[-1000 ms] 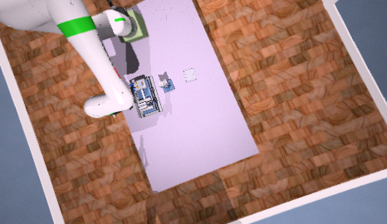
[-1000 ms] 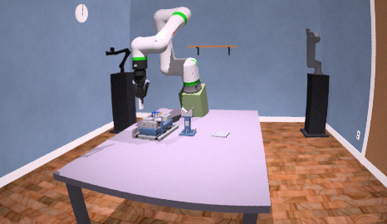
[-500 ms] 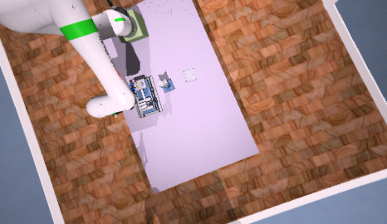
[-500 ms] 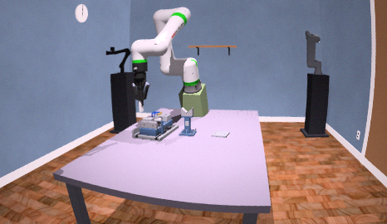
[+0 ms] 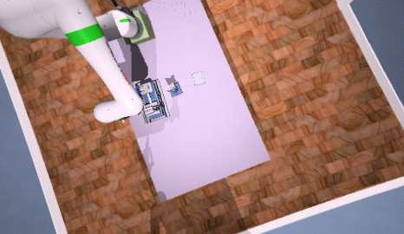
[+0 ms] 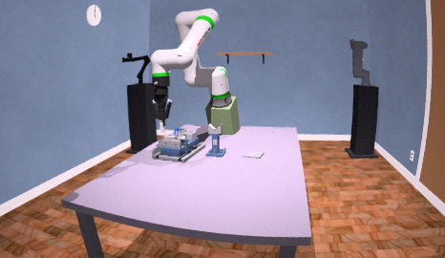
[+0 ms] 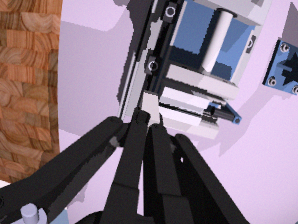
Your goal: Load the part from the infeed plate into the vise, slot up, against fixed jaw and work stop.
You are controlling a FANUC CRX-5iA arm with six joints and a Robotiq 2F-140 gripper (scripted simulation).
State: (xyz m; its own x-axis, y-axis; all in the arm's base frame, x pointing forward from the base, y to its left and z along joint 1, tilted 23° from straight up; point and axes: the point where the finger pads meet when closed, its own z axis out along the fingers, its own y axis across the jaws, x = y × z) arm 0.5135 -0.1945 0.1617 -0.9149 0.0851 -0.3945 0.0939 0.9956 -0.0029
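The part is 5 cm to the left of my hand and 6 cm below it. Also, from my hand: air cylinder rod 8 cm behind, 7 cm to the left, 8 cm below.
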